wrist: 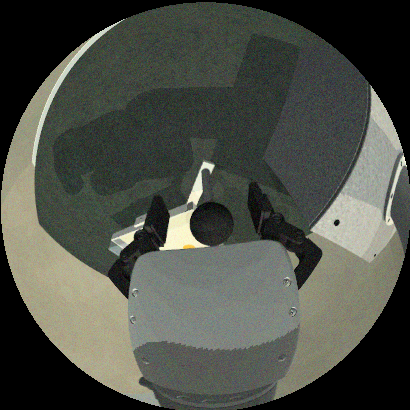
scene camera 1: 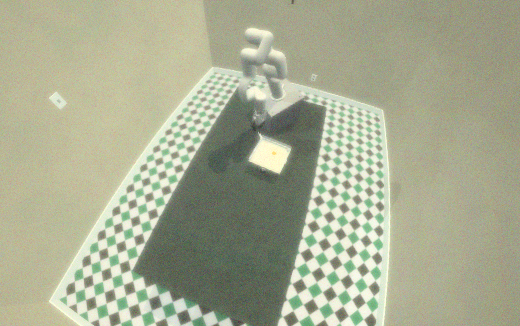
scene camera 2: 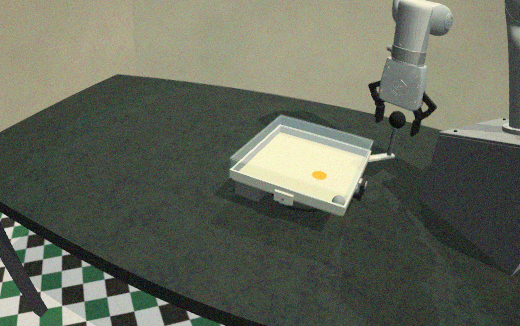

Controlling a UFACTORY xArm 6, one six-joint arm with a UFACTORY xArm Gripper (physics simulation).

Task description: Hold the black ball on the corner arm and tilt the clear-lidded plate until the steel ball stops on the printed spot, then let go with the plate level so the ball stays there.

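The black ball (scene camera 2: pixel 397 119) (wrist: pixel 211 223) stands on a thin upright rod at the end of the white corner arm (scene camera 2: pixel 382 158) (wrist: pixel 196 191). My gripper (scene camera 2: pixel 397 127) (wrist: pixel 205 198) is open, with one finger on each side of the ball and a gap on both sides. The clear-lidded plate (scene camera 1: pixel 265 162) (scene camera 2: pixel 270 160) has a pale floor and looks tilted down toward its near right corner in scene camera 2. The steel ball (scene camera 2: pixel 338 200) rests in that corner, apart from the orange printed spot (scene camera 1: pixel 274 153) (scene camera 2: pixel 319 175) (wrist: pixel 189 247). My gripper's body hides much of the plate in the wrist view.
The dark table top (scene camera 1: pixel 215 225) (scene camera 2: pixel 150 210) surrounds the plate. The grey robot pedestal (scene camera 2: pixel 470 190) (wrist: pixel 320 120) stands close to the gripper, on the right in scene camera 2. A small dark knob (scene camera 2: pixel 362 187) sticks out from the plate's right side.
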